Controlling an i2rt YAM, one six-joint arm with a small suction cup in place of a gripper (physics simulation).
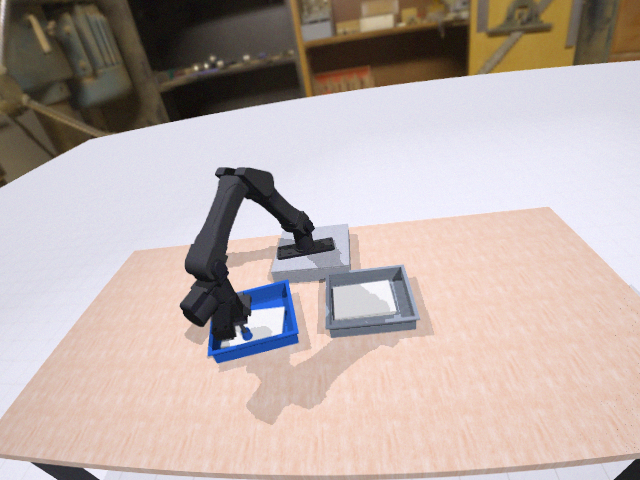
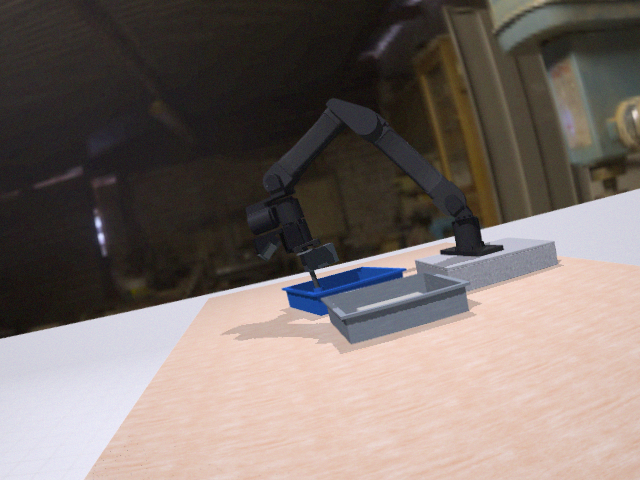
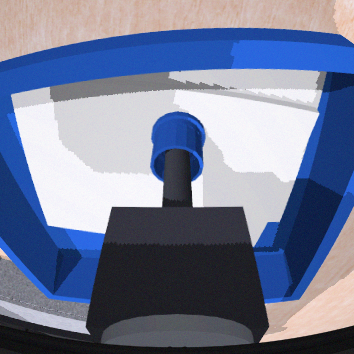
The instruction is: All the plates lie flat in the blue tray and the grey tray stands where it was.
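Pixels of known places: hand, its tool point: point(image 1: 248, 337) point(image 3: 176, 129); arm's base, origin of its link: point(image 1: 305, 249) point(image 2: 470, 252) point(image 3: 39, 329).
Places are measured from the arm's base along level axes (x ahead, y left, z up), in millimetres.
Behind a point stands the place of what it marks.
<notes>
The blue tray point(image 1: 256, 347) {x 368, y -162, z -30 mm} point(image 2: 305, 302) {x 366, y -140, z -32 mm} point(image 3: 140, 56) {x 374, y -179, z -5 mm} stands at the front left of the wooden board. A white plate point(image 1: 270, 320) {x 270, y -128, z -39 mm} point(image 3: 263, 140) {x 316, y -241, z -39 mm} lies flat in it, and the stepped edges at its far side look like another plate beneath. My suction cup point(image 1: 246, 332) {x 315, y -192, z -47 mm} point(image 2: 316, 283) point(image 3: 178, 140) points down inside the blue tray, just over the plate's middle. It holds nothing, and I cannot tell whether it touches the plate. The grey tray point(image 1: 371, 326) {x 371, y 149, z -24 mm} point(image 2: 403, 314) {x 291, y 277, z -29 mm} stands to the right with a white plate point(image 1: 361, 302) {x 263, y 143, z -39 mm} point(image 2: 388, 302) {x 248, y 88, z -39 mm} flat in it.
The arm's grey base block point(image 1: 310, 269) {x 113, y 8, z -2 mm} point(image 2: 496, 263) {x 23, y 149, z -15 mm} stands right behind the two trays. The wooden board point(image 1: 465, 387) {x 573, y 320, z -54 mm} lies on a large white table point(image 1: 413, 144).
</notes>
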